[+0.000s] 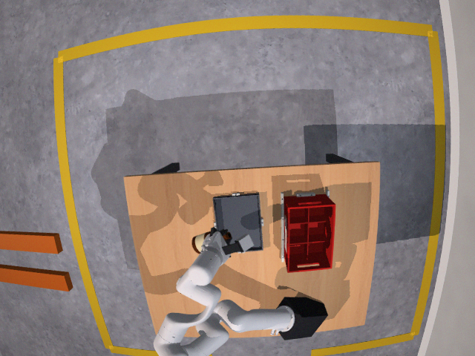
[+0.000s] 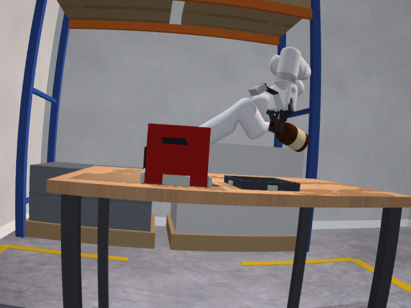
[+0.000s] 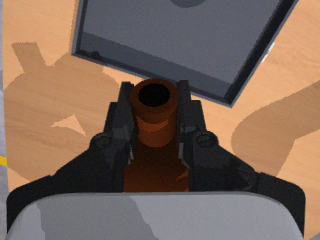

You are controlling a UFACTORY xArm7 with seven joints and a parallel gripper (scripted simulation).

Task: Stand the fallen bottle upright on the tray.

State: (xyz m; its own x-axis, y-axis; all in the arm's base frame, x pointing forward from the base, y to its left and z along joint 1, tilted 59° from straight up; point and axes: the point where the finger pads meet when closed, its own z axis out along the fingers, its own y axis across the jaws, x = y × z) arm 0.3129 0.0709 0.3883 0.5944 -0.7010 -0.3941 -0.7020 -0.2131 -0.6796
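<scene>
My gripper is now 40 mm past the brown bottle, 40 mm to the right of it and 20 mm above it. The rest, counted from my hand: dark grey tray: 40 mm to the right, 190 mm below; then red crate: 70 mm ahead, 320 mm to the right, 120 mm below.
</scene>
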